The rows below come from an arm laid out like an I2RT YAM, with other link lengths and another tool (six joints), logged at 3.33 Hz.
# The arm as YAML. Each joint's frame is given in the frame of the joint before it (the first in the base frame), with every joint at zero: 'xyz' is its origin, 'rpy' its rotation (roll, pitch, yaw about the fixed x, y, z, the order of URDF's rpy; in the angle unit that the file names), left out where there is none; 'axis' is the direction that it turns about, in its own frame. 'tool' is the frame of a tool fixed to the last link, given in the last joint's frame.
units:
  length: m
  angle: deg
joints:
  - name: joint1
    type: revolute
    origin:
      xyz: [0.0, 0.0, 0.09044]
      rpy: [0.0, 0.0, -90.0]
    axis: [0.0, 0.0, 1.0]
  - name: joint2
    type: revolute
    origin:
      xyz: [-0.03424, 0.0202, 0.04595]
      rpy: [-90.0, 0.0, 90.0]
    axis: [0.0, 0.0, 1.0]
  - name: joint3
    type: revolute
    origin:
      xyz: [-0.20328, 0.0, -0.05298]
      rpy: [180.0, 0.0, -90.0]
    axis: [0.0, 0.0, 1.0]
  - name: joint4
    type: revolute
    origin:
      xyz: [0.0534, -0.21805, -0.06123]
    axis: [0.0, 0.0, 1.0]
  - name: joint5
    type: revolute
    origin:
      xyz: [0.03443, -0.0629, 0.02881]
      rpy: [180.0, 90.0, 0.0]
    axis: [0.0, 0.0, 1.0]
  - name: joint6
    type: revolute
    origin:
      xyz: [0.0, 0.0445, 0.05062]
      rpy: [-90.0, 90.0, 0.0]
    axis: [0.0, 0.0, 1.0]
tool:
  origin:
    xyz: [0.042, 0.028, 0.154]
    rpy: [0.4, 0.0, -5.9]
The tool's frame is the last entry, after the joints.
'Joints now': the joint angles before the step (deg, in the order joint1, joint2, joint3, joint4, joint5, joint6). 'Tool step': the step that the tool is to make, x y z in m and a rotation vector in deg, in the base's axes. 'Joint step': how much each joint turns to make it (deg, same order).
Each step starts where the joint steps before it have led.
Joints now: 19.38 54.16 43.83 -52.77 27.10 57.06
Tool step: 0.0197 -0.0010 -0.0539 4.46 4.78 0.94
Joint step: -8.18 9.27 -4.64 12.84 -9.04 -6.15
